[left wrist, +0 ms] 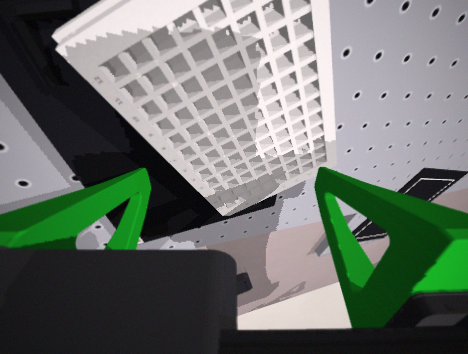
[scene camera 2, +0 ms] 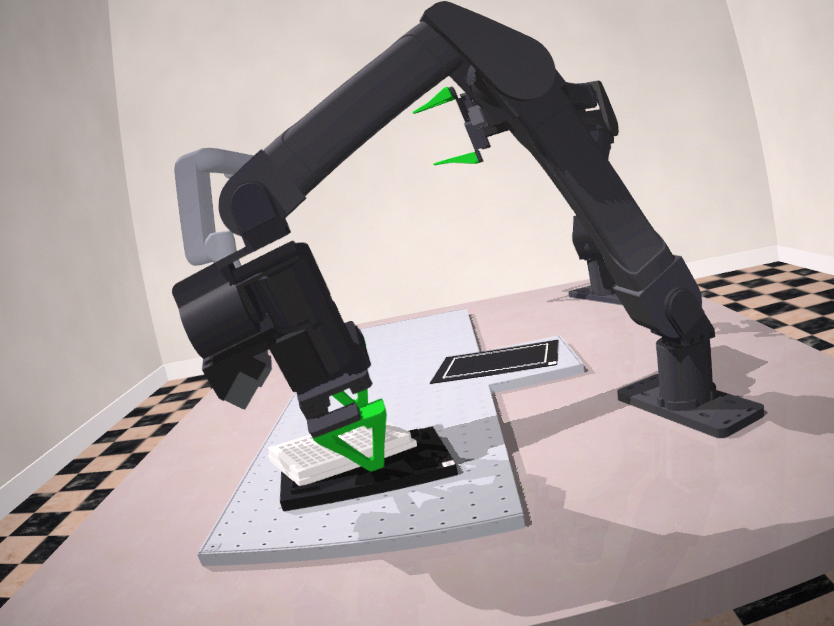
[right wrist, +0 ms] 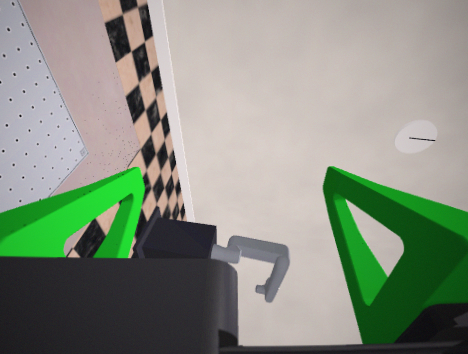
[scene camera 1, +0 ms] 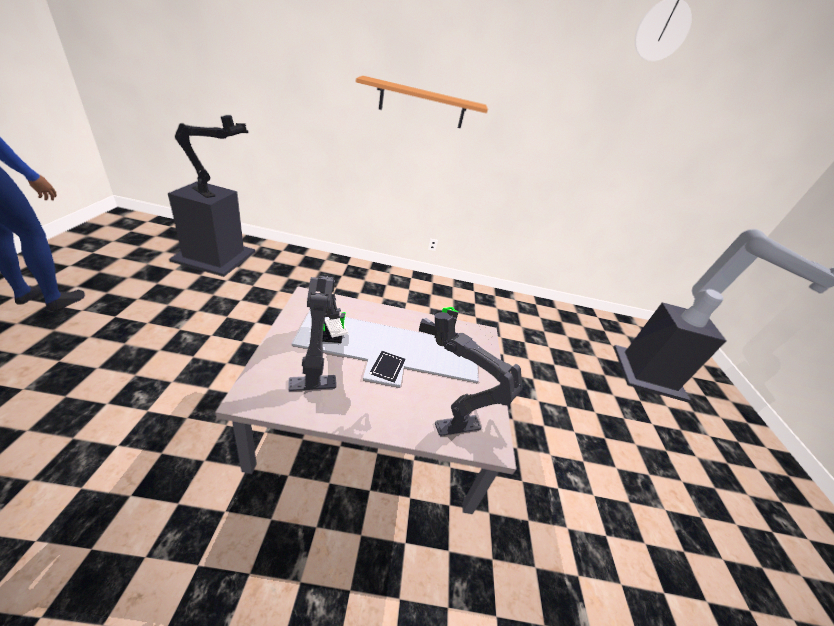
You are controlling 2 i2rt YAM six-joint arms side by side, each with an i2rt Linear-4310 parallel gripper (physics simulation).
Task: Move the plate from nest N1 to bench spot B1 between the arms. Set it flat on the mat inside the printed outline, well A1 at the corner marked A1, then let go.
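Frame: origin at the left arm's base, x right, y ahead, z up, level; millimetres.
Where they show: left gripper, fingertip midpoint: [left wrist: 232, 176] [scene camera 2: 369, 439] [scene camera 1: 334, 329]; right gripper, fingertip midpoint: [scene camera 2: 423, 138] [right wrist: 233, 177]; left arm's base, origin of the base link: [scene camera 2: 687, 406] [scene camera 1: 312, 383]; right arm's base, origin of the base link: [scene camera 2: 607, 296] [scene camera 1: 458, 425].
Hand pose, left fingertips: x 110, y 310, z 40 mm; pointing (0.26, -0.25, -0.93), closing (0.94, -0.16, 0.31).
Note:
Each offset is from my left fingertips to the top centre of the thing. Level surfaces: height alone.
The white plate @[dx +14, dy +30, dz +4 mm] [scene camera 1: 335, 327] [scene camera 2: 316, 458] [left wrist: 215, 90] lies askew on the black nest @[dx -15, dy +16, dz -10 mm] [scene camera 1: 332, 338] [scene camera 2: 404, 464] [left wrist: 100, 120], turned against it and overhanging one edge in scene camera 2; it looks slightly tilted. My left gripper [scene camera 1: 334, 323] [scene camera 2: 368, 431] [left wrist: 232, 176] is open over the plate, its fingers apart near one end of it. Part of its far finger is hidden in scene camera 2. The black mat with a white outline @[dz -26 mm] [scene camera 1: 388, 366] [scene camera 2: 501, 360] [left wrist: 425, 187] lies between the arms. My right gripper [scene camera 2: 424, 138] [right wrist: 233, 177] is open, empty and high, away from the plate.
A perforated light board @[dz -27 mm] [scene camera 1: 431, 353] [scene camera 2: 471, 502] [right wrist: 30, 115] lies under the nest on the pink table @[dz -40 mm] [scene camera 1: 266, 397] [scene camera 2: 134, 539]. A grey arm [scene camera 1: 781, 249] [scene camera 2: 191, 208] [right wrist: 260, 245] and a black arm [scene camera 1: 191, 151] stand on pedestals beyond the table. A person [scene camera 1: 23, 222] stands at the far left.

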